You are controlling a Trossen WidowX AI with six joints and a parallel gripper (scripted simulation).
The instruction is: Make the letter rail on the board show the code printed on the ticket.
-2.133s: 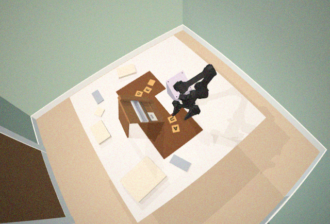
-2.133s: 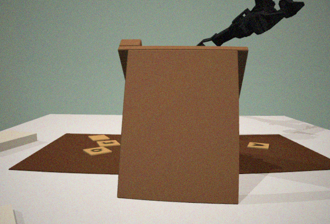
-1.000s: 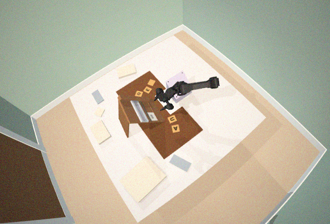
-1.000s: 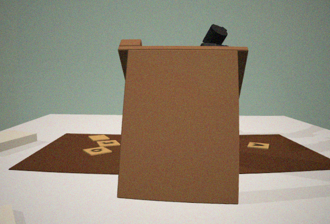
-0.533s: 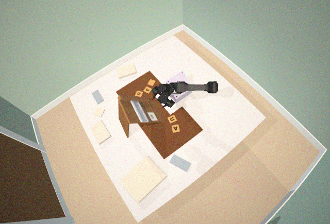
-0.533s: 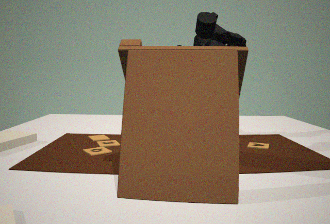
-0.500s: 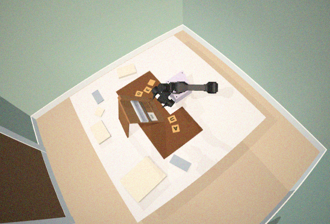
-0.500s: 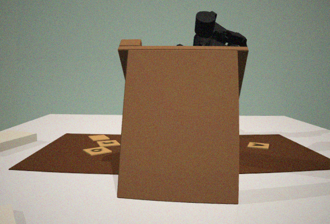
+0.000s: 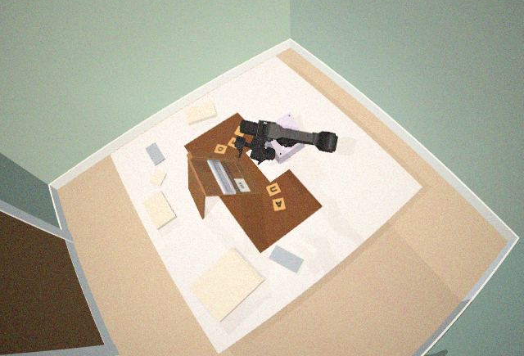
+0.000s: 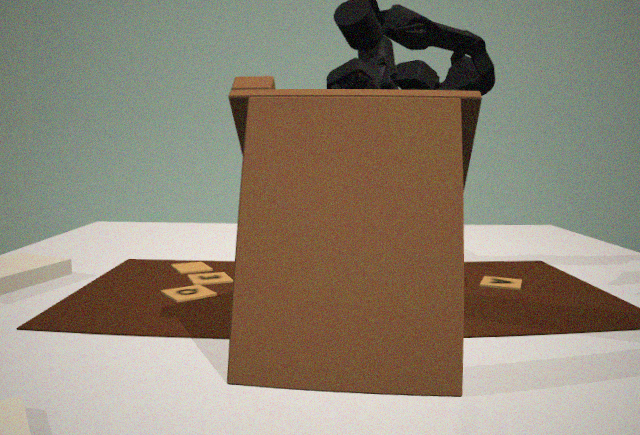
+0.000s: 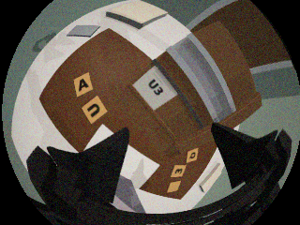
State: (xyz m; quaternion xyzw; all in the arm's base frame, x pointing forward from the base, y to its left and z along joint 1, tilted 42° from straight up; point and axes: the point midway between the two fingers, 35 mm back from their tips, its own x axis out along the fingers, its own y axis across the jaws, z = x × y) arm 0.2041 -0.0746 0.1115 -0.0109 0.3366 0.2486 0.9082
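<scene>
The white ticket lies 11 cm below my gripper tip, 8 cm ahead of it and 1 cm to the left of it. Also, from my gripper tip: brown mat: 20 cm below, 4 cm to the right, 4 cm behind.
</scene>
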